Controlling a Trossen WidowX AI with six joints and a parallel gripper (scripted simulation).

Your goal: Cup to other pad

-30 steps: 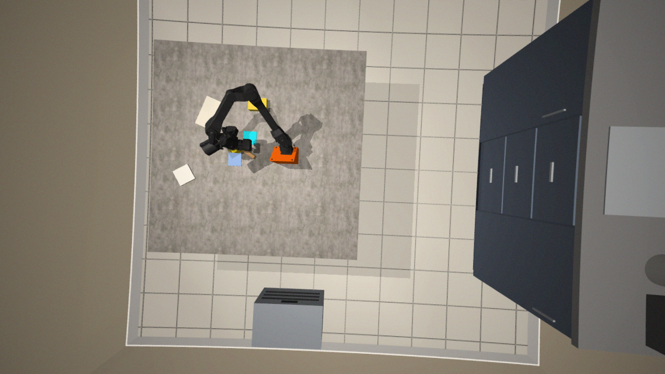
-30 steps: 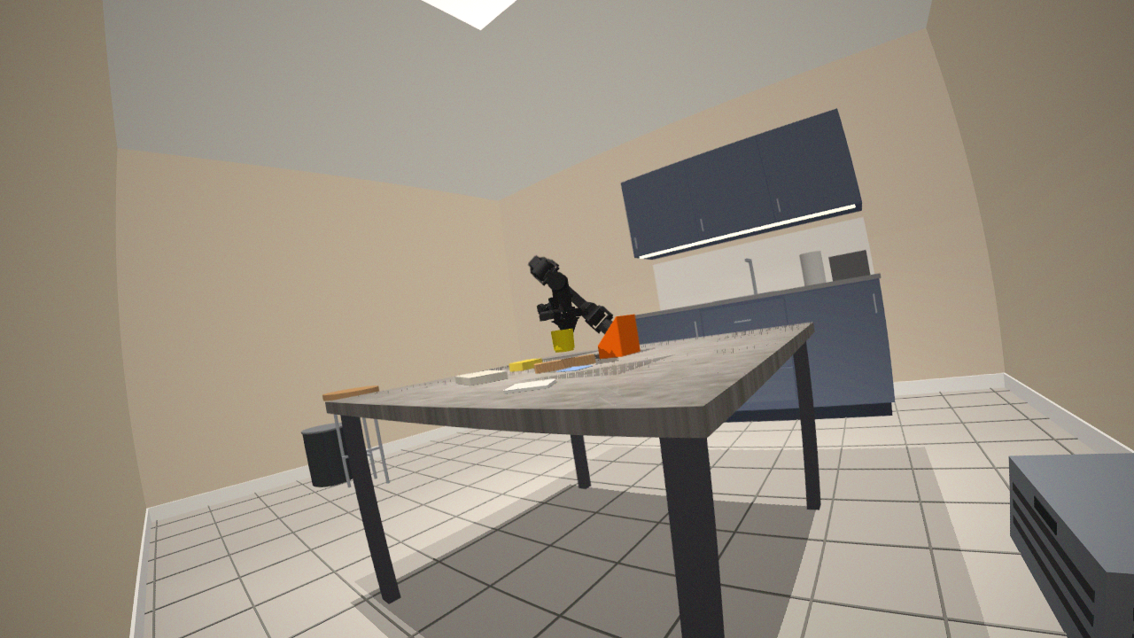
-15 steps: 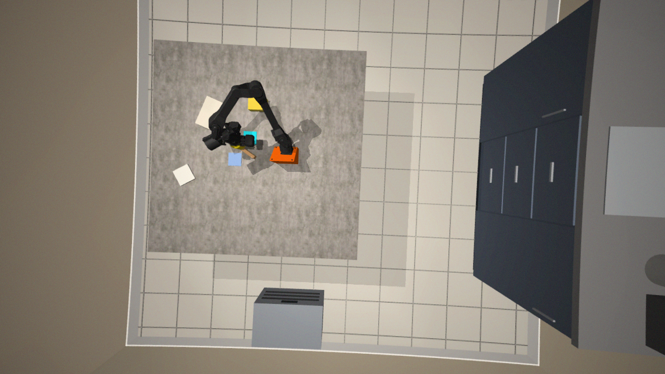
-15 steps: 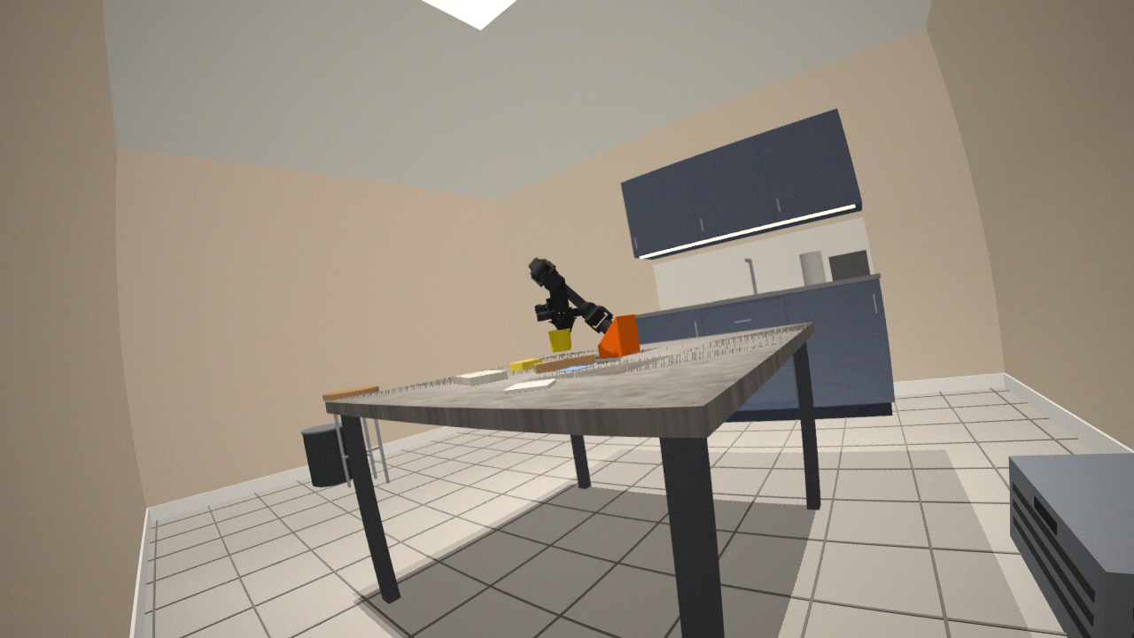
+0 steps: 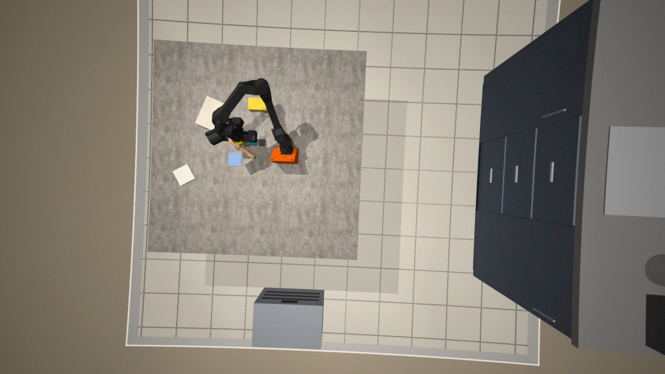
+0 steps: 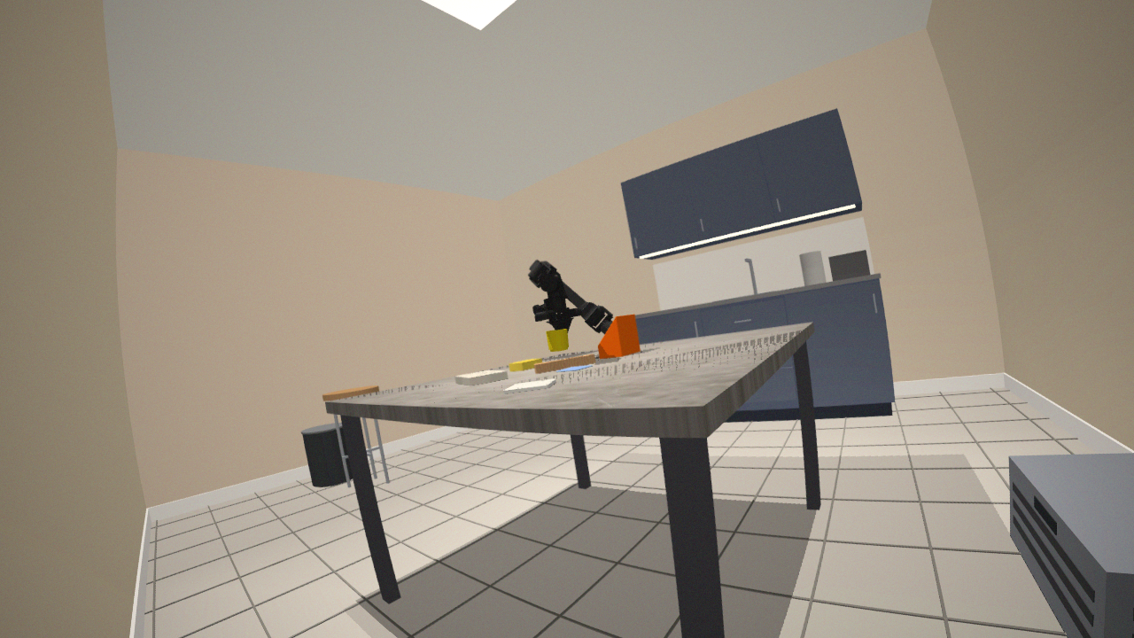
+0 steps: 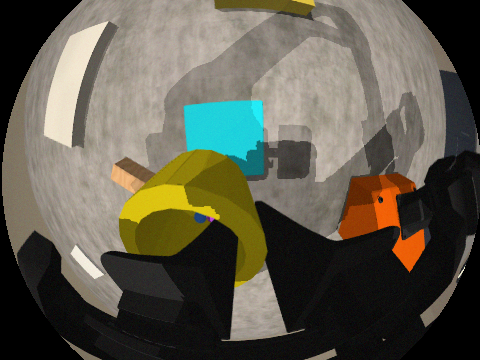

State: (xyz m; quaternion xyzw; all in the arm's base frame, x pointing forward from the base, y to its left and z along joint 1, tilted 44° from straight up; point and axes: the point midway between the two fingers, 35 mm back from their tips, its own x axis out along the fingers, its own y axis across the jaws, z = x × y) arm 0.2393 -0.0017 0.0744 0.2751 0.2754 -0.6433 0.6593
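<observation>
Now: gripper tip 10 cm above the cyan pad, 3 cm to the left of it and 1 cm short of it. Round my gripper tip: yellow cup: 2 cm ahead; then blue marble: 3 cm ahead, 2 cm to the left, 2 cm below; then wooden bar: 9 cm below, 6 cm ahead, 4 cm to the left.
</observation>
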